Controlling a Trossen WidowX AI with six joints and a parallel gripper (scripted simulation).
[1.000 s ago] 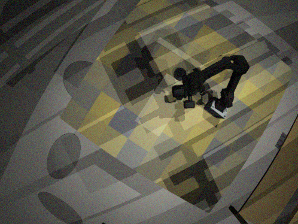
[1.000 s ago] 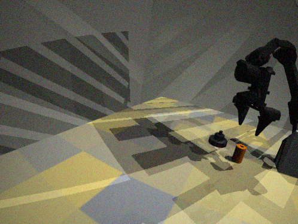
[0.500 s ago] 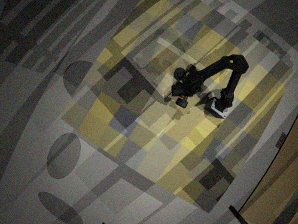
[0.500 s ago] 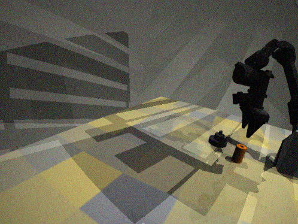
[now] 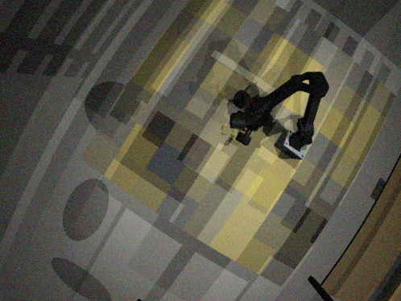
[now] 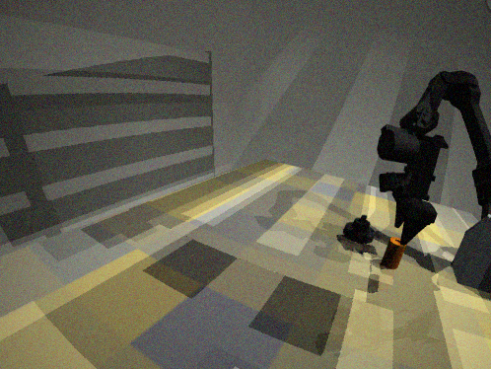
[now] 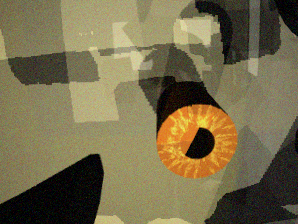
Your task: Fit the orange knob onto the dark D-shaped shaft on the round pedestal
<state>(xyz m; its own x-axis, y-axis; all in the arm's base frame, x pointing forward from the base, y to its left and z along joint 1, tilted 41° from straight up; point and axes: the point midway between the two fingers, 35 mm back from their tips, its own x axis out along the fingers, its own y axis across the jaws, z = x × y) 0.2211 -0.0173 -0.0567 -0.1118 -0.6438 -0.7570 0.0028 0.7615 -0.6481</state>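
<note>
My gripper tip is 40 mm above the orange knob. The rest, counted from my gripper tip: round dark pedestal (110 mm to the right, 80 mm ahead, 40 mm below).
</note>
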